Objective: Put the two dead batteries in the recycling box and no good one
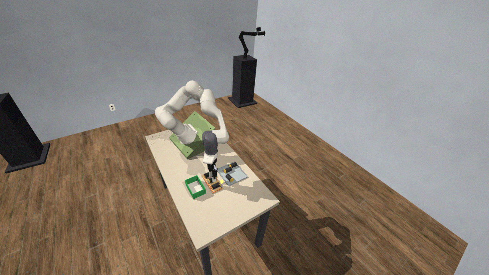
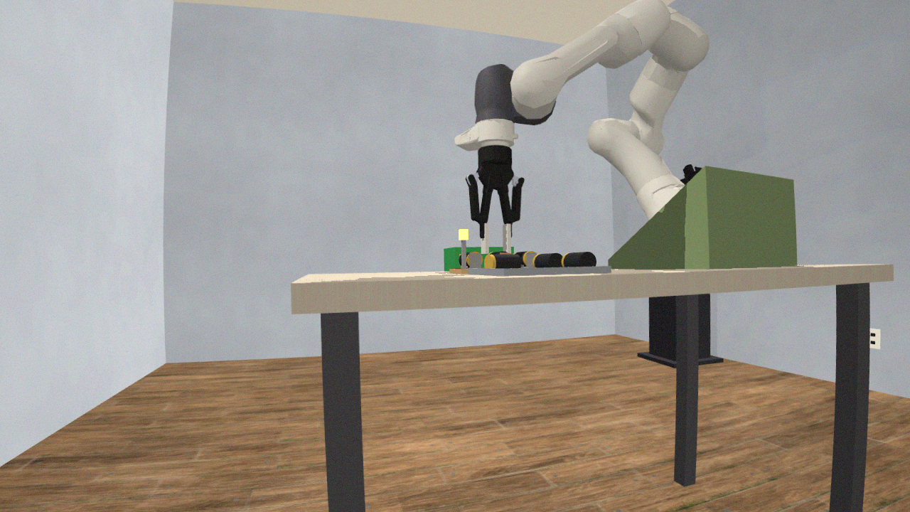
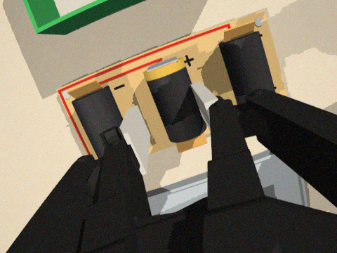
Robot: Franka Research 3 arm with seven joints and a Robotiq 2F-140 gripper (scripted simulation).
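My hand is 8 cm short of the bulb post, 4 cm to the right of it and 3 cm above it. From my hand the other things lie so: battery holder 6 cm below; then green recycling box 14 cm to the right, 6 cm below; then grey tray 2 cm behind, 17 cm to the left, 7 cm below.
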